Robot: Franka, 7 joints.
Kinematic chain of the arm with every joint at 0, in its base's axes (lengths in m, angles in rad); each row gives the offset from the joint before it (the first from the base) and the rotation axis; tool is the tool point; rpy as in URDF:
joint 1: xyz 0 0 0.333 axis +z
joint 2: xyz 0 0 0 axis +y
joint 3: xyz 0 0 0.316 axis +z
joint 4: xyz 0.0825 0 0 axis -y
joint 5: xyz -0.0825 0 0.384 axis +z
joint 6: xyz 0 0 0 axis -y
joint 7: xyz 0.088 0 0 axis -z
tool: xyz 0 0 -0.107 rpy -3.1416 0 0
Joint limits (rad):
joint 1: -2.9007..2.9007
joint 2: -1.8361..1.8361
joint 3: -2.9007..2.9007
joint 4: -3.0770..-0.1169
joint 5: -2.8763..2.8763
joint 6: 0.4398..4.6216
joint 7: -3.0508..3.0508
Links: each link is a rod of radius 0.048 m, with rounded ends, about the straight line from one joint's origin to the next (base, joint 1, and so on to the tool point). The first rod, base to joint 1, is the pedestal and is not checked.
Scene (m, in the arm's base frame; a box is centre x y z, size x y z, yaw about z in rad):
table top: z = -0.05
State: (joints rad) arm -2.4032 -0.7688 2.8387 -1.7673 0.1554 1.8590 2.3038
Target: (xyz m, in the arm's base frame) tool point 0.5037 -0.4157 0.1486
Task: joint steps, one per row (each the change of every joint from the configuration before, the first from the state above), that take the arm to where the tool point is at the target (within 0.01 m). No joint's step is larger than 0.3 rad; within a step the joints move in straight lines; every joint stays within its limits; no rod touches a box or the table.
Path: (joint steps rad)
1: -0.1658 -0.1620 -0.2533 0.0345 -0.0141 0.1074 0.0000
2: -0.1659 -0.1619 -0.2533 0.0346 -0.0141 0.1075 0.0000
3: -0.1658 -0.1620 -0.2533 0.0345 -0.0141 0.1074 0.0000

